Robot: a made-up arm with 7 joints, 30 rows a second.
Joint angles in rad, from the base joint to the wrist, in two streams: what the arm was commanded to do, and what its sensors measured. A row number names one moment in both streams.
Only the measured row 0 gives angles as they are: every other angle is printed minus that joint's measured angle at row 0.
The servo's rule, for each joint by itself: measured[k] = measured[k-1] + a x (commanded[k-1-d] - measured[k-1]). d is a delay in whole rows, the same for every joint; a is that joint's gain. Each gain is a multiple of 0.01, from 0.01 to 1. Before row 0 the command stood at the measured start. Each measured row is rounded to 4 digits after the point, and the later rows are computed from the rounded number. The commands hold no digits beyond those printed.
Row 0, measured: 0.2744 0.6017 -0.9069 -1.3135 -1.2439 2.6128 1.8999
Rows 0 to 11, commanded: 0.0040 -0.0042 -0.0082 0.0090 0.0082 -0.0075 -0.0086; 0.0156 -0.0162 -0.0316 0.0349 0.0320 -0.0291 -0.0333; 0.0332 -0.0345 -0.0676 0.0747 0.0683 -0.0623 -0.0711; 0.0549 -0.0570 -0.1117 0.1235 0.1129 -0.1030 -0.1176; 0.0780 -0.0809 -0.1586 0.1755 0.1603 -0.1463 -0.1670; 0.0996 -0.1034 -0.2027 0.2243 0.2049 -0.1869 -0.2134; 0.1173 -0.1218 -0.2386 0.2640 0.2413 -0.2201 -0.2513; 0.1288 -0.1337 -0.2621 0.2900 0.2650 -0.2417 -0.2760; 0.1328 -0.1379 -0.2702 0.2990 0.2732 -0.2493 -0.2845; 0.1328 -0.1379 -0.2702 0.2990 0.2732 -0.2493 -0.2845; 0.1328 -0.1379 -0.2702 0.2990 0.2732 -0.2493 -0.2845; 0.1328 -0.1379 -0.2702 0.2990 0.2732 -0.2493 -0.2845
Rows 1 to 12, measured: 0.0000 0.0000 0.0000 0.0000 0.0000 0.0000 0.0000; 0.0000 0.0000 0.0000 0.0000 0.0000 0.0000 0.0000; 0.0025 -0.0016 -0.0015 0.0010 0.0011 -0.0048 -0.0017; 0.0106 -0.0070 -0.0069 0.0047 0.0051 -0.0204 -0.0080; 0.0246 -0.0172 -0.0178 0.0124 0.0133 -0.0472 -0.0206; 0.0434 -0.0319 -0.0347 0.0246 0.0262 -0.0829 -0.0400; 0.0649 -0.0500 -0.0570 0.0412 0.0436 -0.1235 -0.0654; 0.0864 -0.0698 -0.0832 0.0613 0.0646 -0.1641 -0.0950; 0.1056 -0.0890 -0.1112 0.0836 0.0876 -0.1999 -0.1263; 0.1200 -0.1055 -0.1384 0.1063 0.1107 -0.2267 -0.1562; 0.1279 -0.1175 -0.1621 0.1275 0.1318 -0.2412 -0.1819; 0.1309 -0.1250 -0.1816 0.1464 0.1502 -0.2464 -0.2024
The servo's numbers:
d 2
a 0.62 0.37 0.18 0.11 0.13 0.64 0.20

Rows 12 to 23, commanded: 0.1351 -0.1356 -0.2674 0.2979 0.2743 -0.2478 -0.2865; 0.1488 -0.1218 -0.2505 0.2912 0.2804 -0.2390 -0.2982; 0.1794 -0.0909 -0.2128 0.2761 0.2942 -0.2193 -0.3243; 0.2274 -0.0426 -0.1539 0.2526 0.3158 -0.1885 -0.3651; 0.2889 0.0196 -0.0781 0.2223 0.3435 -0.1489 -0.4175; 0.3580 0.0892 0.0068 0.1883 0.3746 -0.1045 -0.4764; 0.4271 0.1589 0.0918 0.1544 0.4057 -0.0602 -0.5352; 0.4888 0.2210 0.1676 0.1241 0.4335 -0.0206 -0.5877; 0.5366 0.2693 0.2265 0.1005 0.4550 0.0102 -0.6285; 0.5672 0.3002 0.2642 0.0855 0.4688 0.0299 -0.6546; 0.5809 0.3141 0.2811 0.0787 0.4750 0.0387 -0.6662; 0.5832 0.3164 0.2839 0.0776 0.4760 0.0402 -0.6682
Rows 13 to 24, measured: 0.1321 -0.1298 -0.1975 0.1632 0.1662 -0.2483 -0.2188; 0.1325 -0.1328 -0.2106 0.1781 0.1801 -0.2489 -0.2319; 0.1341 -0.1338 -0.2208 0.1913 0.1923 -0.2482 -0.2428; 0.1432 -0.1294 -0.2261 0.2023 0.2038 -0.2423 -0.2539; 0.1656 -0.1152 -0.2237 0.2104 0.2156 -0.2276 -0.2680; 0.2039 -0.0883 -0.2111 0.2150 0.2286 -0.2026 -0.2874; 0.2566 -0.0484 -0.1872 0.2158 0.2435 -0.1682 -0.3134; 0.3195 0.0025 -0.1523 0.2128 0.2605 -0.1274 -0.3460; 0.3862 0.0604 -0.1084 0.2064 0.2794 -0.0844 -0.3838; 0.4498 0.1198 -0.0587 0.1973 0.2994 -0.0436 -0.4246; 0.5036 0.1751 -0.0074 0.1867 0.3196 -0.0092 -0.4654; 0.5430 0.2214 0.0415 0.1756 0.3390 0.0158 -0.5032
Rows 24 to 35, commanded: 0.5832 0.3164 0.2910 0.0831 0.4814 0.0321 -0.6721; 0.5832 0.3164 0.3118 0.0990 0.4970 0.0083 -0.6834; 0.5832 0.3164 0.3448 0.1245 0.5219 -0.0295 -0.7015; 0.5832 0.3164 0.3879 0.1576 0.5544 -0.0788 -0.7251; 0.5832 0.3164 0.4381 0.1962 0.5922 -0.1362 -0.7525; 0.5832 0.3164 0.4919 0.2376 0.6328 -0.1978 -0.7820; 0.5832 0.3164 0.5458 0.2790 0.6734 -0.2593 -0.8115; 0.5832 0.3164 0.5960 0.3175 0.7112 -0.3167 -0.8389; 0.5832 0.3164 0.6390 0.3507 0.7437 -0.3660 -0.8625; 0.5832 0.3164 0.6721 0.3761 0.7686 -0.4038 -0.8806; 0.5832 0.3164 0.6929 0.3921 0.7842 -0.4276 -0.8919; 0.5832 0.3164 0.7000 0.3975 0.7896 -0.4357 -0.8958
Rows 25 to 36, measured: 0.5665 0.2557 0.0846 0.1649 0.3567 0.0305 -0.5358; 0.5769 0.2782 0.1205 0.1553 0.3722 0.0367 -0.5623; 0.5808 0.2923 0.1512 0.1474 0.3864 0.0338 -0.5843; 0.5823 0.3012 0.1801 0.1421 0.4008 0.0175 -0.6041; 0.5829 0.3068 0.2097 0.1402 0.4165 -0.0126 -0.6236; 0.5831 0.3104 0.2418 0.1421 0.4344 -0.0550 -0.6439; 0.5832 0.3126 0.2771 0.1481 0.4549 -0.1070 -0.6656; 0.5832 0.3140 0.3158 0.1579 0.4780 -0.1651 -0.6889; 0.5832 0.3149 0.3572 0.1712 0.5034 -0.2254 -0.7134; 0.5832 0.3155 0.4002 0.1873 0.5304 -0.2838 -0.7385; 0.5832 0.3158 0.4432 0.2053 0.5581 -0.3364 -0.7633; 0.5832 0.3160 0.4844 0.2241 0.5855 -0.3795 -0.7868
